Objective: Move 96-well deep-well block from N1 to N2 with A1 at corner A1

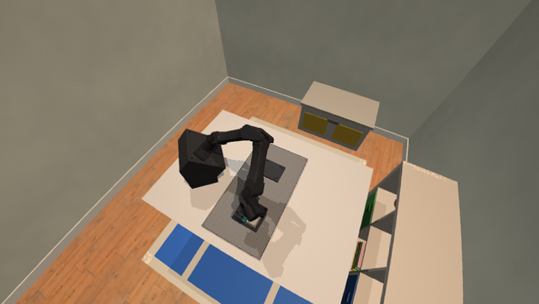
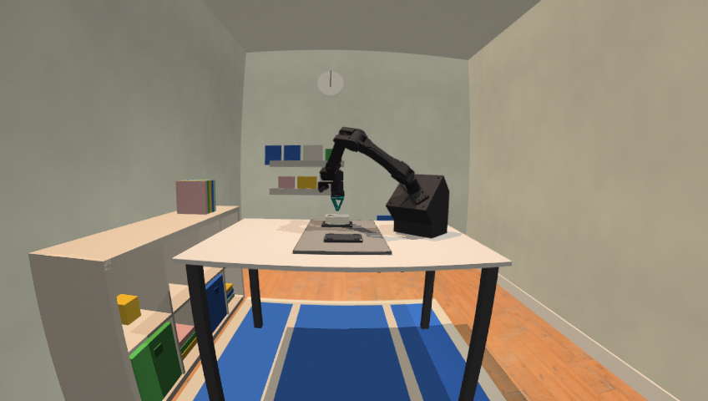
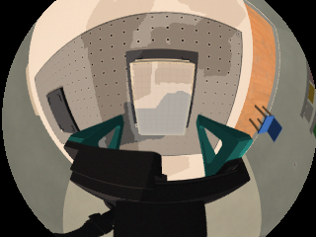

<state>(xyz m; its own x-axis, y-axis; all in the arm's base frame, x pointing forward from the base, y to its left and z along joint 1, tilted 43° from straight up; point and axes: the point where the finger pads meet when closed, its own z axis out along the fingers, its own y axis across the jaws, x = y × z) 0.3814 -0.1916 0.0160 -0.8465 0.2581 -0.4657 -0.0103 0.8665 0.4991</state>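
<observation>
Now: the 96-well deep-well block 60 mm below my hand.
</observation>
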